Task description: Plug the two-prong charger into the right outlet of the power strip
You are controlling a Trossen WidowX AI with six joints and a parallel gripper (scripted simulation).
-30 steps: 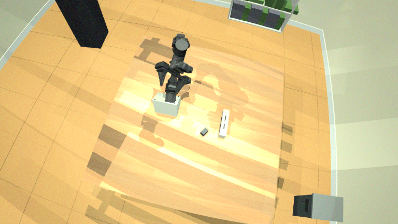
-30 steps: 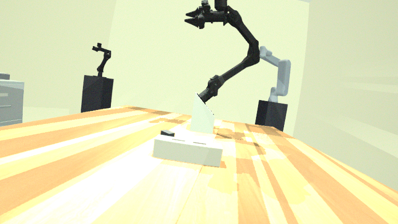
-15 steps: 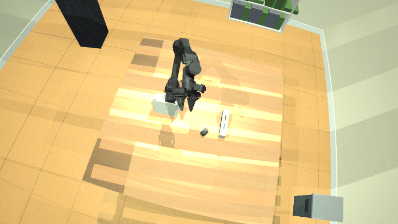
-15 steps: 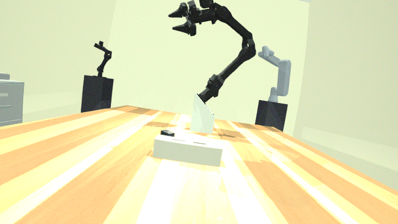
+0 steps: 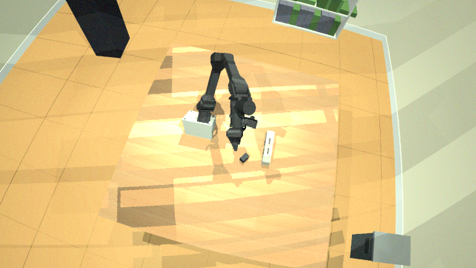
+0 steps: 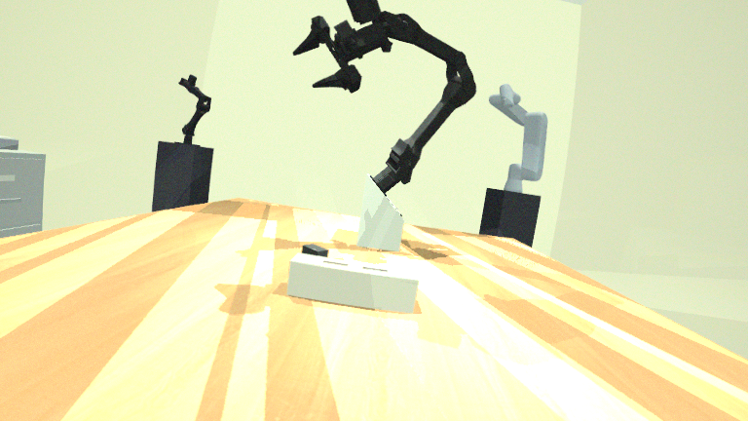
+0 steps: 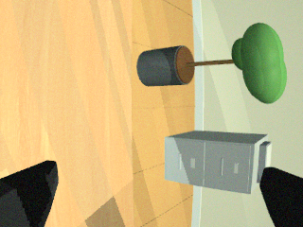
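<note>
Right now my gripper tip is 7 cm short of the two-prong charger, 10 cm to the right of it and 39 cm above it.
</note>
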